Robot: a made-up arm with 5 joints.
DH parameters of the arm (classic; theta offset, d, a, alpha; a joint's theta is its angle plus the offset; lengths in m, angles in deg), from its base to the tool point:
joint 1: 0 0.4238 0 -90
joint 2: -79.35 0 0.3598 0
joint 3: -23.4 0 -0.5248 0
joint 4: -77.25 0 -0.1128 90
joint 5: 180 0.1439 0 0
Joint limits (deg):
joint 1: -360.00..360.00
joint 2: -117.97..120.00
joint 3: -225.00..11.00
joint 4: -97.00..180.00
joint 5: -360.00..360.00
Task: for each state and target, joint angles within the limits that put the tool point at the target. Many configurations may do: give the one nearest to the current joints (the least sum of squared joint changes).
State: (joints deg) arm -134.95 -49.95 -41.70 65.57 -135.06
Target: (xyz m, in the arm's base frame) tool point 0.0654 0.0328 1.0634
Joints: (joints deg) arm -153.36 -94.58 -58.69 71.04 -135.06
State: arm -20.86 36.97 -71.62 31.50 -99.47
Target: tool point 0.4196 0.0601 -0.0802
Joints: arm 8.15 47.46 -47.76 38.42 -99.47
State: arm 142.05 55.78 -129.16 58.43 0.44
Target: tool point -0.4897 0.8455 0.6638
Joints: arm 120.08 44.31 -133.09 59.89 0.44
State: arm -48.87 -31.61 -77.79 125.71 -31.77
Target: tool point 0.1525 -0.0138 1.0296
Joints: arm -5.17 -50.99 -87.22 130.42 -31.77
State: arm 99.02 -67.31 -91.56 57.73 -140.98
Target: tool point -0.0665 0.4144 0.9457
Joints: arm 99.12 -46.86 -60.79 66.47 -140.98
